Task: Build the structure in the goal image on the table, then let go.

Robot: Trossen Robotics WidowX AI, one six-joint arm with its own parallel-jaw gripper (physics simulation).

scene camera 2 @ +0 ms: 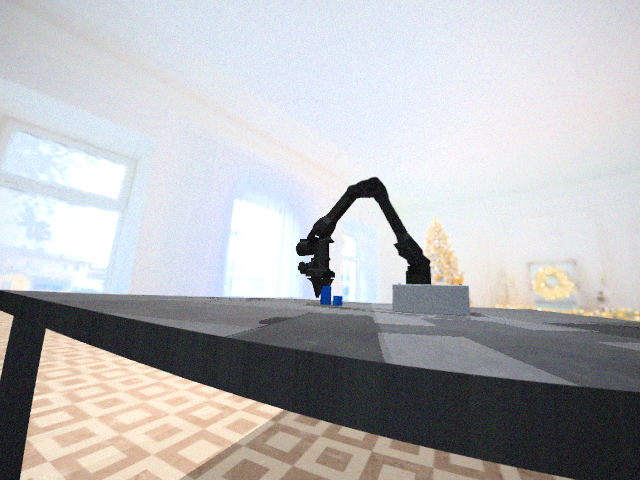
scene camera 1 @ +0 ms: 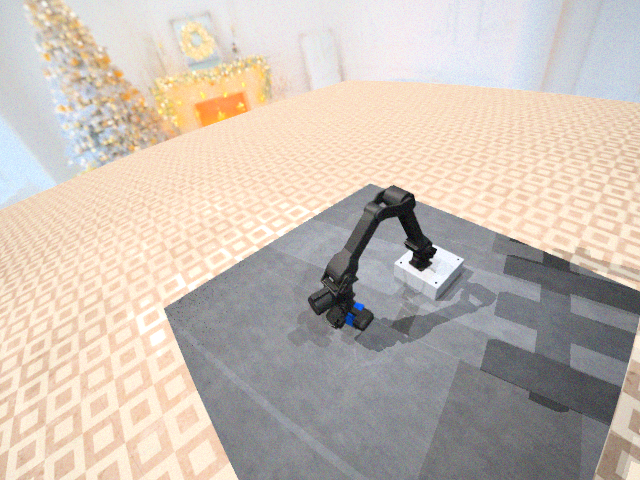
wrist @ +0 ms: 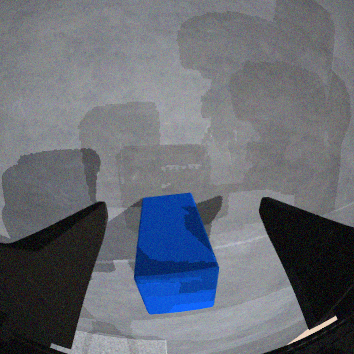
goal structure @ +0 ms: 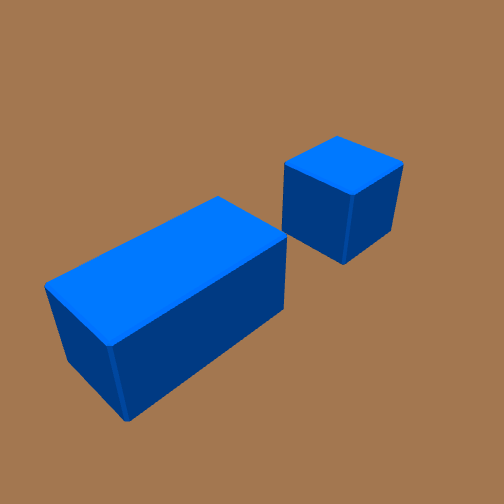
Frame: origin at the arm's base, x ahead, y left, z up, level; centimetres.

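Seen in the pictures: gripper, fingertip midpoint: [scene camera 2: 321, 297] [wrist: 185, 208]; arm's base at its link origin: [scene camera 2: 419, 286] [scene camera 1: 420, 263].
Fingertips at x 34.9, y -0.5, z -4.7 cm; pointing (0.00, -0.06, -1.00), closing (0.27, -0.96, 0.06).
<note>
Offsets run from my fingertips to a thing's top centre. Level surfaces: height alone.
A tall blue block @[dx -2.2, dy +0.2, dz +4.1 cm] [scene camera 1: 349, 318] [scene camera 2: 325, 295] [wrist: 172, 240] stands upright on the dark grey table @[dz -2.5 cm] [scene camera 1: 289, 392] [scene camera 2: 289, 325]. A smaller, lower blue block @[dx -6.3, dy -1.2, dz +0.8 cm] [scene camera 1: 358, 306] [scene camera 2: 337, 300] stands on its base side, with a thin gap between them in the second scene view; it does not show in the wrist view. My gripper [scene camera 1: 351, 320] [scene camera 2: 318, 293] [wrist: 185, 208] is open and points down, low over the table. In the wrist view the tall block shows between the spread fingers, nearer the left one, with space on both sides. The arm partly covers both blocks in the first scene view.
The arm's white base box [scene camera 1: 444, 266] [scene camera 2: 431, 299] [wrist: 125, 345] stands on the table on the smaller block's side. Shadows of the arm fall across the table. The table's dark edge [scene camera 2: 361, 382] drops to a patterned floor [scene camera 1: 129, 413] [scene camera 2: 118, 418].
</note>
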